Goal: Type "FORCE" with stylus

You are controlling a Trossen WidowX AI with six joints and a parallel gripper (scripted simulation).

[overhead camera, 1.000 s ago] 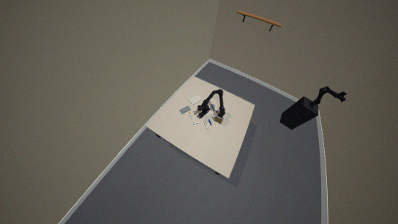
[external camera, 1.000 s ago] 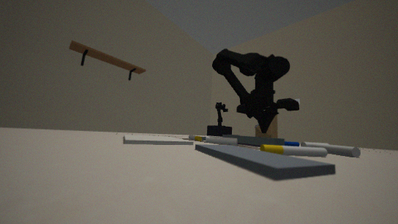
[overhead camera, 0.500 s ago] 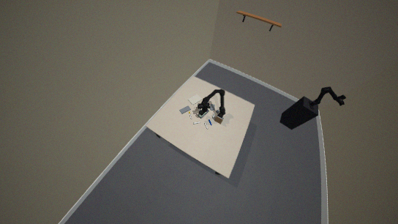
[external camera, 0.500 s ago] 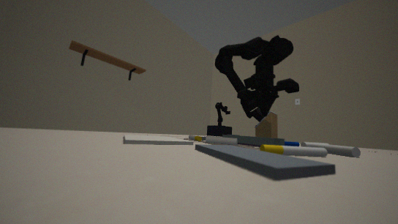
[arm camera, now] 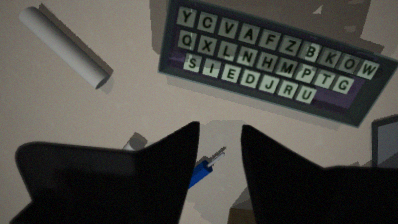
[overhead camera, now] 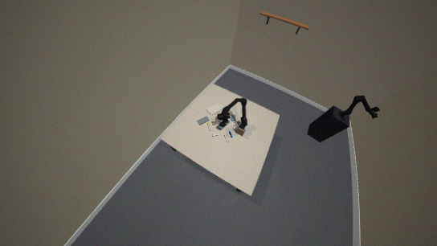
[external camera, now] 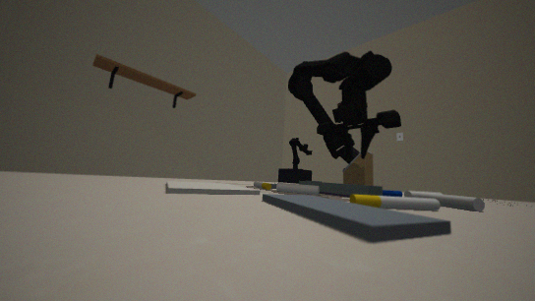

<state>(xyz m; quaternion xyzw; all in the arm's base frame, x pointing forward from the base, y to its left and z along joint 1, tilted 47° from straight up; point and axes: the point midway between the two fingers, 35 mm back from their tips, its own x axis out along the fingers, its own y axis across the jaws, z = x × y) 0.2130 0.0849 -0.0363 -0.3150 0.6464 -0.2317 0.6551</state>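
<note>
My gripper tip is now 11 cm past the blue stylus, 1 cm to the right of it and 8 cm above it. From my gripper tip the other things lie so: flat grey slab 29 cm ahead, 9 cm to the left, 9 cm below.
</note>
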